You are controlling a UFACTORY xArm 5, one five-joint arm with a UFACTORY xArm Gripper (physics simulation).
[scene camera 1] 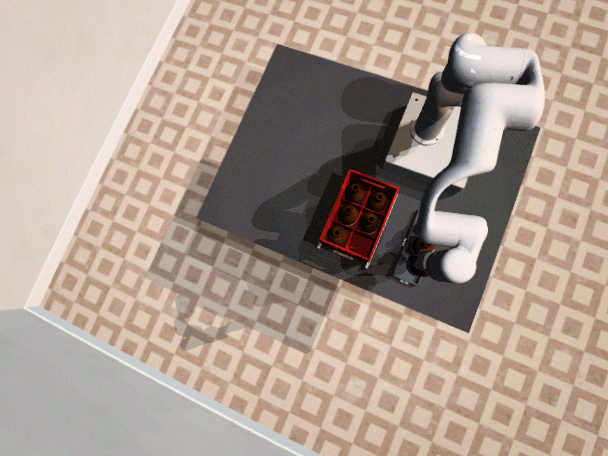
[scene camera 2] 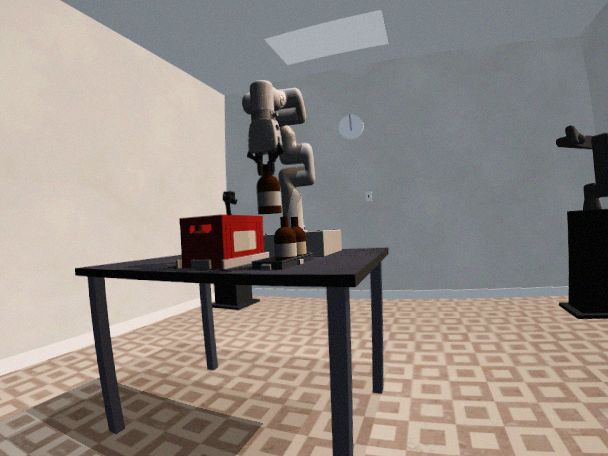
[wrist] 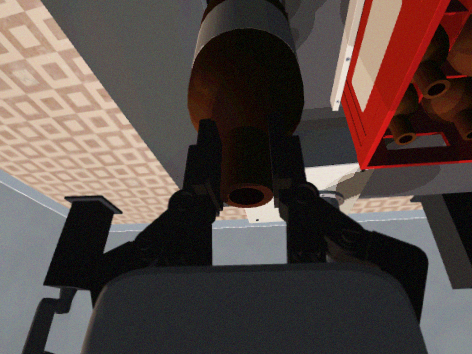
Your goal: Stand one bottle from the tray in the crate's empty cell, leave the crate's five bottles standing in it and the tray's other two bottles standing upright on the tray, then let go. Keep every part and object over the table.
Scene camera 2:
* my gripper: 266,175
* brown bottle: 268,187
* brown bottle: 285,238
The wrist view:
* my gripper: 244,134
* brown bottle: 245,67
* brown bottle: 432,82
